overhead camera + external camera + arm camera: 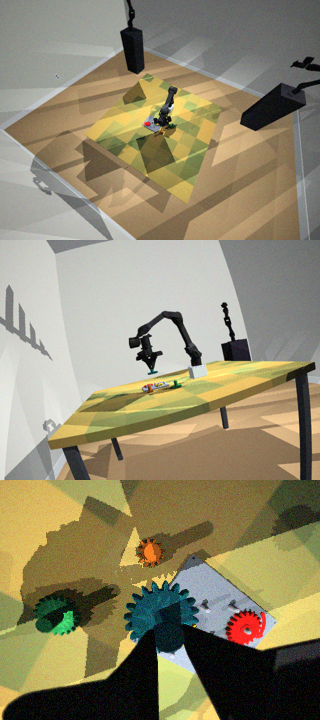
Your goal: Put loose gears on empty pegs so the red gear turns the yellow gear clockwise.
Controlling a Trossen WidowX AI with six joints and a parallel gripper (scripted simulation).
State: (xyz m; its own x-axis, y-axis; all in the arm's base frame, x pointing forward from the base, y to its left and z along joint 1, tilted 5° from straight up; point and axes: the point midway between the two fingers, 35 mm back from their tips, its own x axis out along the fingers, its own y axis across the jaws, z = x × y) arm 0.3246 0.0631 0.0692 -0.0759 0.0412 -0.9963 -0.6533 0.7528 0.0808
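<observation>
My gripper tip is 12 cm above the yellow gear, 8 cm to the left of it and 3 cm past it. The rest, counted from my gripper tip: white arrow: 12 cm below, 5 cm to the right, 5 cm behind; then cyan gear: 1 cm below; then orange gear: 12 cm below, 5 cm ahead, 3 cm to the left.
</observation>
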